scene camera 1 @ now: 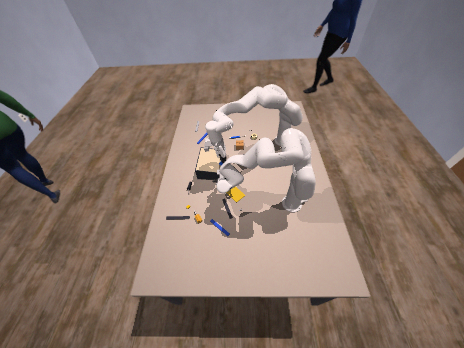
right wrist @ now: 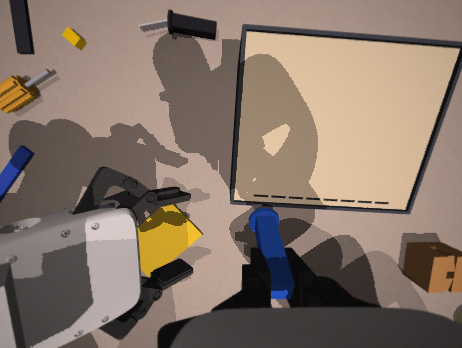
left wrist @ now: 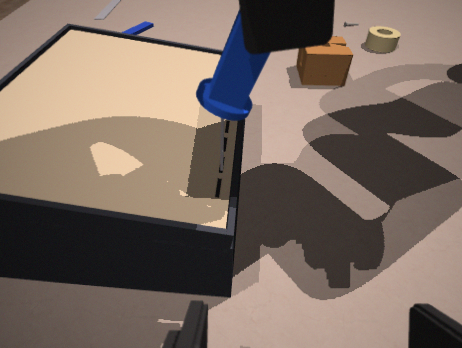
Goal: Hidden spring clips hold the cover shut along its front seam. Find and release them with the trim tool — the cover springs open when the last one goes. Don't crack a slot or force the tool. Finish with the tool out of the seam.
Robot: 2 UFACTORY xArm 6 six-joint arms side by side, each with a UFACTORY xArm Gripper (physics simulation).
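Places are measured from the left arm's base along level axes (x ahead, y left, z up), in metres.
Pixels of known places: left gripper, fingertip midpoint: [right wrist: 185, 230] [left wrist: 307, 337]; right gripper, fingertip midpoint: [scene camera 1: 224, 160] [right wrist: 270, 267] [left wrist: 284, 34]; left arm's base, link origin: [scene camera 1: 291, 203].
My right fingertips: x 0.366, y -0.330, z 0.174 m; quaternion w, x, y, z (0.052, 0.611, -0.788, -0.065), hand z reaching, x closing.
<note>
For each thing: its top centre in the pictures, then the offset to it from my right fingertips.
- cover, top centre: [left wrist: 115, 86] [right wrist: 342, 126] [scene camera 1: 210, 158] dx +0.085, dy -0.116, dz -0.077 m
- black-walled box, top centre: [left wrist: 119, 81] [right wrist: 344, 130] [scene camera 1: 210, 158] dx +0.081, dy -0.114, dz -0.073 m
- trim tool, top centre: [right wrist: 282, 268] dx +0.019, dy -0.005, dz +0.030 m
- yellow block, top centre: [right wrist: 159, 240] [scene camera 1: 235, 193] dx -0.028, dy +0.158, dz -0.168 m
- orange-brown box, top centre: [left wrist: 325, 44] [right wrist: 450, 275] [scene camera 1: 239, 142] dx -0.177, dy -0.273, dz -0.129 m
- tape roll, top centre: [left wrist: 384, 31] [scene camera 1: 254, 135] dx -0.323, dy -0.348, dz -0.149 m
- black-handled tool, top centre: [right wrist: 176, 17] [scene camera 1: 188, 186] dx +0.272, dy +0.034, dz -0.147 m
- orange-handled tool, top centre: [right wrist: 11, 84] [scene camera 1: 196, 215] dx +0.244, dy +0.270, dz -0.142 m
The cover [scene camera 1: 207, 158] [left wrist: 100, 75] [right wrist: 370, 120] is a pale tan panel in a black-walled box [left wrist: 115, 245] and lies flat. A row of dark slots [left wrist: 218, 188] [right wrist: 278, 197] runs along its front edge. My right gripper [right wrist: 270, 267] is shut on the blue handle of the trim tool [left wrist: 235, 75] [right wrist: 270, 240]. The tool's thin grey shaft points down at the slot row, its lower end beside a slot near the row's near end in the left wrist view; whether it is inside is unclear. My left gripper [left wrist: 310, 325] [right wrist: 185, 230] is open and empty, off the box's side.
A yellow block [scene camera 1: 236, 194] [right wrist: 162, 250] lies below my left gripper. An orange-brown box [scene camera 1: 240, 145] [left wrist: 325, 65] [right wrist: 420, 265] and a tape roll [scene camera 1: 254, 136] [left wrist: 382, 42] stand beyond the front edge. A black-handled tool [scene camera 1: 189, 186] [right wrist: 192, 26] and an orange-handled tool [scene camera 1: 198, 218] [right wrist: 17, 94] lie aside.
</note>
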